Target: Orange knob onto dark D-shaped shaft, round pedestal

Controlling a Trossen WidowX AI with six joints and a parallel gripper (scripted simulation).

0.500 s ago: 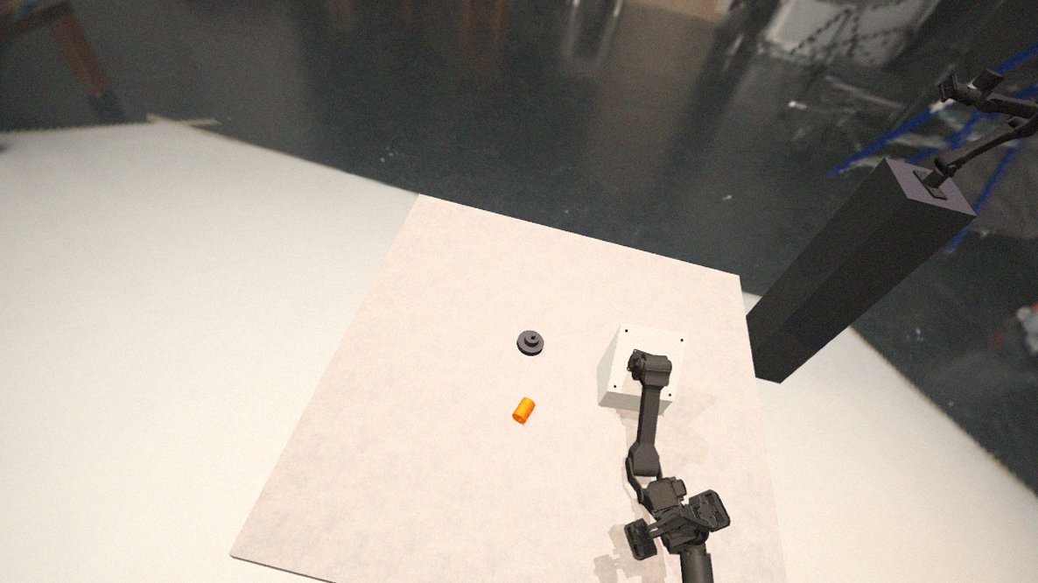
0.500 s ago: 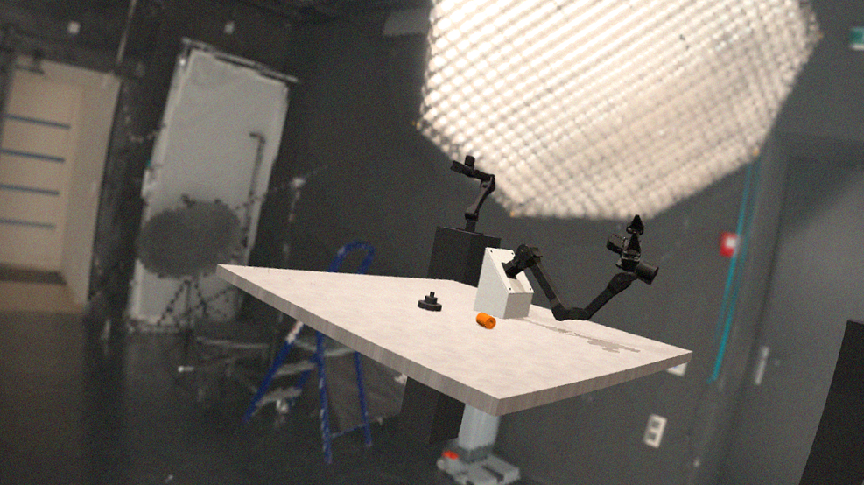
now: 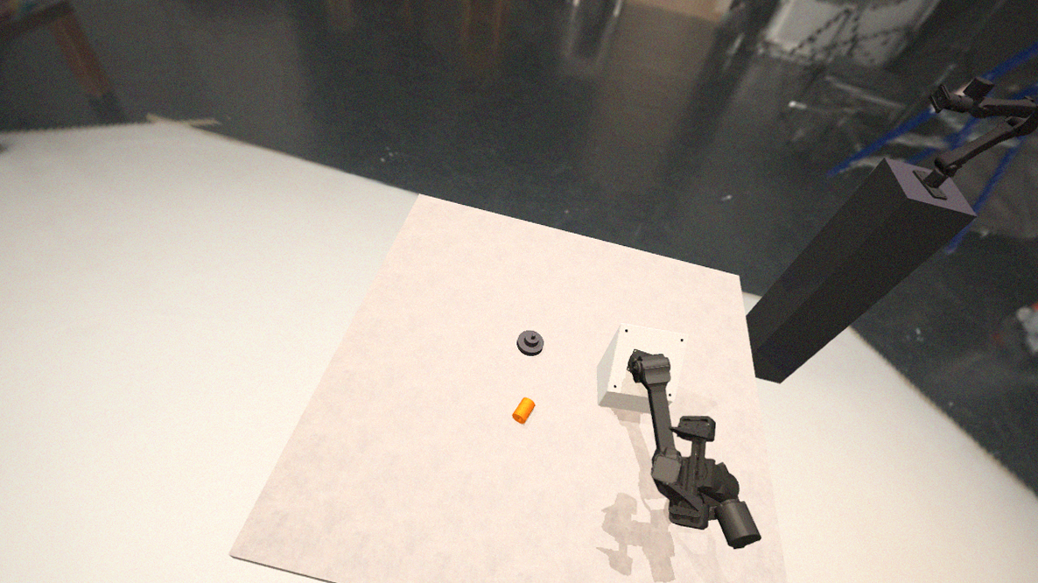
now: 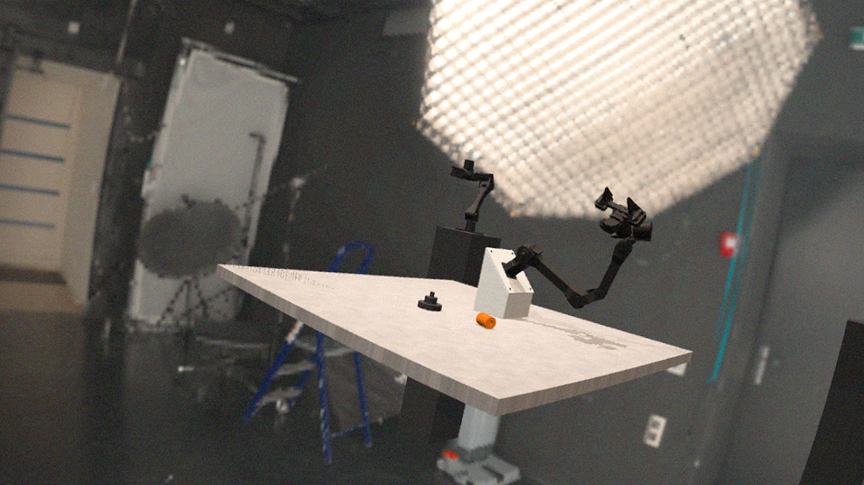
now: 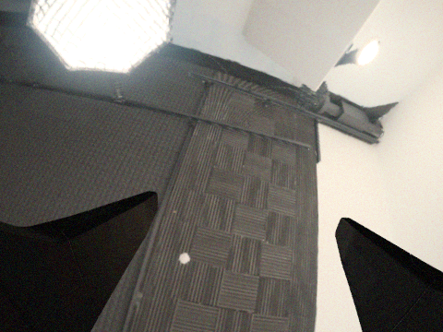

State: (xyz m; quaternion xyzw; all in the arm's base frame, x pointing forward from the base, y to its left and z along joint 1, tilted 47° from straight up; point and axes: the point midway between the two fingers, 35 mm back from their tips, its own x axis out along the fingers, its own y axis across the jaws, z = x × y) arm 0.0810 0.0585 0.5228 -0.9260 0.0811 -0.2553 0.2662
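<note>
The orange knob lies 490 mm below my gripper tip, 270 mm to the right of it and 210 mm ahead of it. From my gripper tip the other things lie so: dark round pedestal 500 mm to the right, 480 mm below, 230 mm ahead.
</note>
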